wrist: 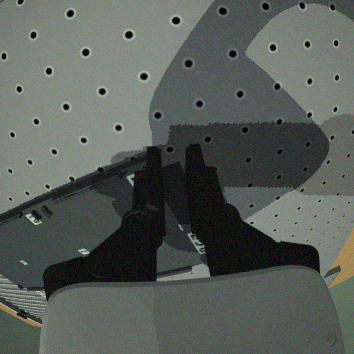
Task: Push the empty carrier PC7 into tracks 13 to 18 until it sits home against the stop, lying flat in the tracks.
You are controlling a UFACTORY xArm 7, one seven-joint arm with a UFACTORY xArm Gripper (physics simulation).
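Frame: origin at the arm's base, x ahead, y left, z up, level; metres.
Seen in the pictures: gripper, fingertip midpoint: (pixel 173 164).
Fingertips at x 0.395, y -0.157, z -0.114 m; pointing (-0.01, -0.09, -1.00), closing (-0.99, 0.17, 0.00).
Note:
A point is followed by its place in that frame.
The empty carrier PC7 (pixel 65 232) @(x 0.499, y -0.106, z -0.119 m) is a dark flat plate with small white labels. It spans the left and lower middle of the wrist view at a slant, with part of its PC7 label showing beside the right finger. My gripper (pixel 173 164) @(x 0.395, y -0.157, z -0.114 m) is shut on the carrier's right end, which shows as a dark strip between the two black fingers. The fingers and the gripper body hide part of this end. Track numbers and the stop cannot be made out.
A perforated grey surface (pixel 100 65) @(x 0.422, y -0.218, z -0.132 m) with black holes lies behind and around the carrier, crossed by dark shadows. Pale ribbed strips (pixel 17 295) @(x 0.777, y 0.102, z -0.133 m) show past the carrier at the lower left. An orange edge (pixel 345 257) @(x 0.098, y 0.180, z -0.145 m) and green floor (pixel 345 305) show at the lower right.

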